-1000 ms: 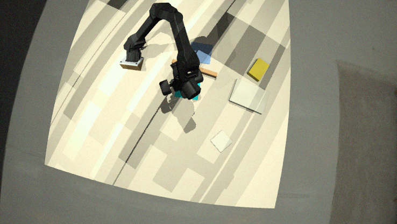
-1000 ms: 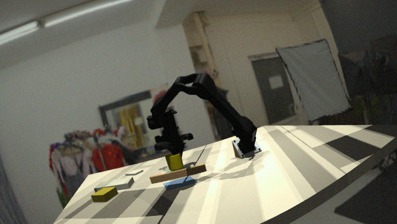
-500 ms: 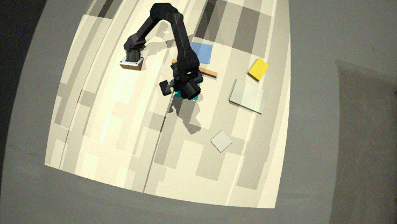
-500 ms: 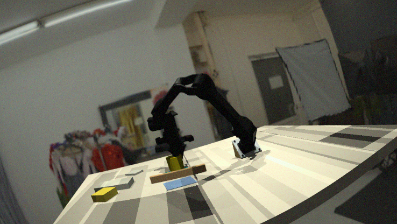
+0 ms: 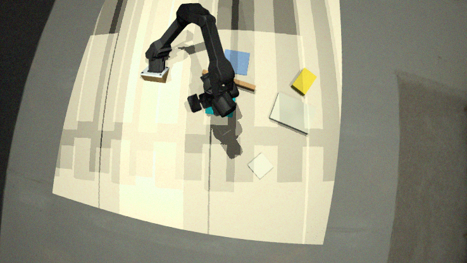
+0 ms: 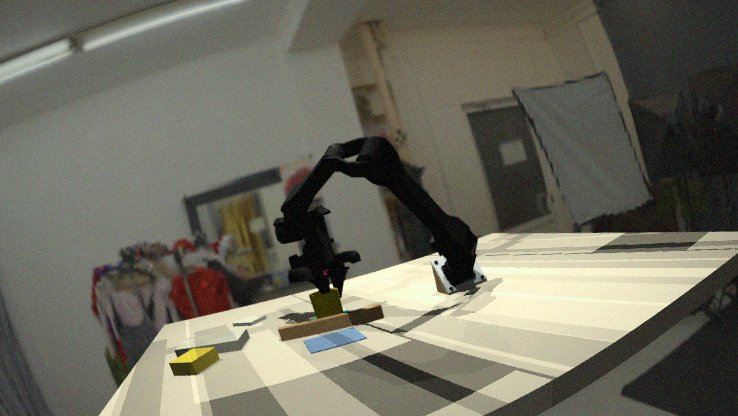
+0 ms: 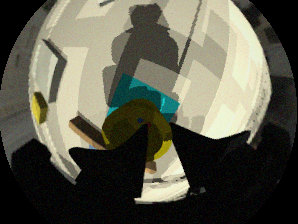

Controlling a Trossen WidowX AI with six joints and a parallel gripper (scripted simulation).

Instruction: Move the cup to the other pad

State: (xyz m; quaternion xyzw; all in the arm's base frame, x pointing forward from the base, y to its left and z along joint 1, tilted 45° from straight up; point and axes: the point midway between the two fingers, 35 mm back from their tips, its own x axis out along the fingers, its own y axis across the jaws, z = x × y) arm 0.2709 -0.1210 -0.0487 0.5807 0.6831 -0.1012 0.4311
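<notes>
Right now the cup is 20 mm ahead of my gripper tip, 10 mm to the left of it and 10 mm below it. The rest, counted from my gripper tip: blue pad 70 mm ahead, 210 mm to the left, 50 mm below; wooden bar 50 mm ahead, 110 mm to the left, 40 mm below; teal pad 30 mm ahead, 20 mm to the left, 50 mm below.
</notes>
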